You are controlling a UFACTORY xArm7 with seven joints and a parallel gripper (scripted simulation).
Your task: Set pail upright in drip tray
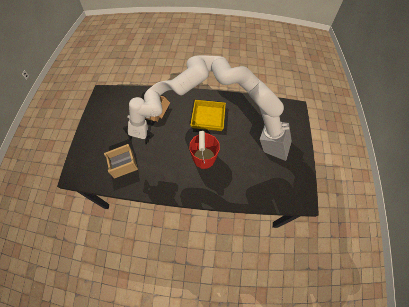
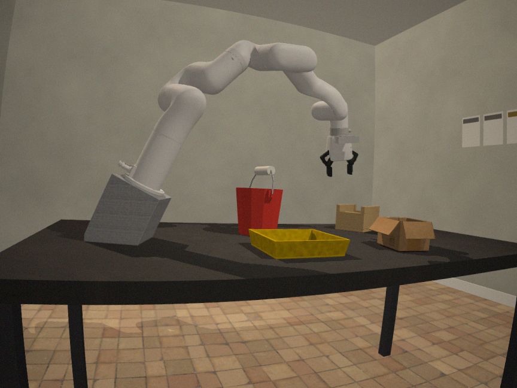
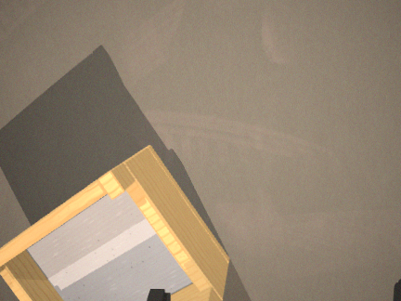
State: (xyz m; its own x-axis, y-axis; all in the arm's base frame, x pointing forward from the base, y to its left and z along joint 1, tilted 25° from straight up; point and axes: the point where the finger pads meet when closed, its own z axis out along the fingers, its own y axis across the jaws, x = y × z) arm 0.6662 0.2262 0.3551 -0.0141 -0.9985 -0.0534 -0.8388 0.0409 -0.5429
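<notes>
Right now the pail handle is 35 cm behind my hand, 4 cm below it and 3 cm to the right of it. The rest, counted from my hand: red pail: 35 cm behind, 10 cm below, 3 cm to the right; cardboard box: 36 cm to the right, 20 cm below, 2 cm ahead; wooden crate: 19 cm below, 15 cm ahead, 6 cm to the left.
</notes>
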